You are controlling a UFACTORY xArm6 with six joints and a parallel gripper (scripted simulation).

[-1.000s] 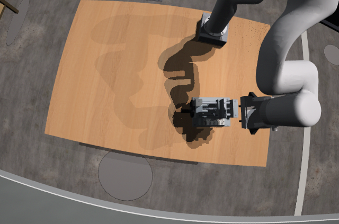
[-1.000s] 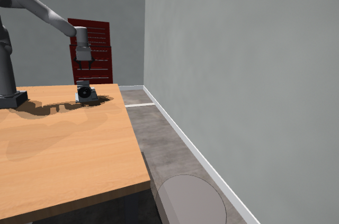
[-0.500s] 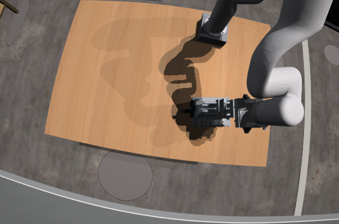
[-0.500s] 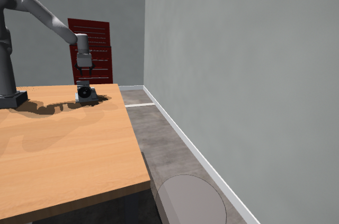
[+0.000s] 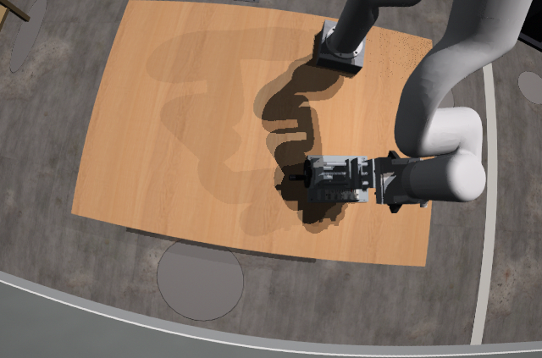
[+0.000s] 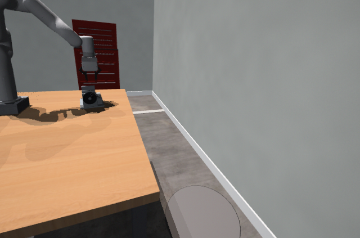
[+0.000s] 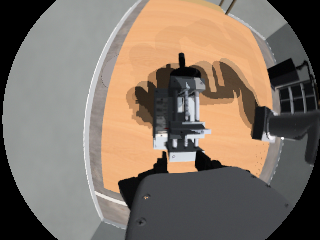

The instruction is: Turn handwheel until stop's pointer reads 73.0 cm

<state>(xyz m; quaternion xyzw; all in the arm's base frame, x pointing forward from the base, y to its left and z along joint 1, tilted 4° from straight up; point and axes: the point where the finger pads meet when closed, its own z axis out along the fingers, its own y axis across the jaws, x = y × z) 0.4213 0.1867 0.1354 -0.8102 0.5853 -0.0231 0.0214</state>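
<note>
The black handwheel lies 190 mm to the right of my hand, 80 mm below it and 40 mm ahead of it. Also, from my hand: stop 80 mm below, 50 mm to the right.
</note>
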